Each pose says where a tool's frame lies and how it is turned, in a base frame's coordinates. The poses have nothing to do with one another.
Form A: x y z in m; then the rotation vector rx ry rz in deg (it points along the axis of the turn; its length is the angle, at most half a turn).
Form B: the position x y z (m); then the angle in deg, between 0 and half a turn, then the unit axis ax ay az. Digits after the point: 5 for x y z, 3 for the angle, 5 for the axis.
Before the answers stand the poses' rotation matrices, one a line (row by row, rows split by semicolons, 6 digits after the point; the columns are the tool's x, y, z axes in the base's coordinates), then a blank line. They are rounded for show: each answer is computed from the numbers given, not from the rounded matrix.
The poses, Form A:
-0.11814 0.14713 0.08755 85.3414 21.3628 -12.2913
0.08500 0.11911 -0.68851 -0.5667 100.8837 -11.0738
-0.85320 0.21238 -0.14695 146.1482 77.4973 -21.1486
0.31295 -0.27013 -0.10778 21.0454 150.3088 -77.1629
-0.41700 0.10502 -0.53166 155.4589 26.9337 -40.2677
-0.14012 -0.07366 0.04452 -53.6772 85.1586 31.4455
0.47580 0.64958 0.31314 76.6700 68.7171 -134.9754
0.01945 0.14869 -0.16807 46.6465 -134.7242 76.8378
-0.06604 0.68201 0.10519 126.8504 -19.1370 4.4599
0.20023 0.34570 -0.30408 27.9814 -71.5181 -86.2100
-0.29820 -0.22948 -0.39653 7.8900 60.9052 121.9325
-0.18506 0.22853 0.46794 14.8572 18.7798 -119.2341
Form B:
0.924590 0.364671 0.110222; 0.087988 0.077091 -0.993134; -0.370664 0.927940 0.039191
-0.199181 0.100268 0.974820; -0.113580 0.985686 -0.124593; -0.973358 -0.135536 -0.184941
0.542113 0.832678 -0.112967; 0.774635 -0.547310 -0.316848; -0.325660 0.084259 -0.941725
-0.955261 0.293306 0.038065; 0.140024 0.561848 -0.815303; -0.260520 -0.773497 -0.577781
0.826914 0.381793 -0.412852; 0.235805 -0.901945 -0.361789; -0.510498 0.201816 -0.835860
0.061533 -0.807937 0.586047; -0.233175 0.559275 0.795513; -0.970486 -0.185602 -0.153977
-0.579373 0.504058 -0.640510; 0.221386 -0.658977 -0.718845; -0.784421 -0.558279 0.270201
-0.789006 -0.614321 0.008940; -0.320454 0.399074 -0.859098; 0.524194 -0.680698 -0.511734
0.962023 -0.266008 -0.061251; -0.211523 -0.584625 -0.783244; 0.172541 0.766455 -0.618689
-0.345827 0.459554 -0.818055; -0.888857 0.118823 0.442508; 0.300560 0.880166 0.367386
-0.719918 -0.569998 0.396006; 0.658978 -0.382249 0.647791; -0.217867 0.727316 0.650804
-0.501460 0.863673 -0.051058; -0.806165 -0.487862 -0.334796; -0.314064 -0.126725 0.940906

-0.11814 0.14713 0.08755 88.829 0.96074 0.24049 -0.13837
0.08500 0.11911 -0.68851 101.491 -0.00558 0.99401 -0.10911
-0.85320 0.21238 -0.14695 166.770 0.87634 0.46469 -0.12681
0.31295 -0.27013 -0.10778 170.264 0.12360 0.88280 -0.45320
-0.41700 0.10502 -0.53166 162.832 0.95472 0.16541 -0.24730
-0.14012 -0.07366 0.04452 105.461 -0.50898 0.80749 0.29817
0.47580 0.64958 0.31314 169.761 0.45164 0.40479 -0.79509
0.01945 0.14869 -0.16807 161.958 0.28802 -0.83184 0.47443
-0.06604 0.68201 0.10519 128.363 0.98821 -0.14908 0.03474
0.20023 0.34570 -0.30408 115.455 0.24236 -0.61944 -0.74669
-0.29820 -0.22948 -0.39653 136.526 0.05779 0.44611 0.89311
-0.18506 0.22853 0.46794 121.615 0.12217 0.15442 -0.98042

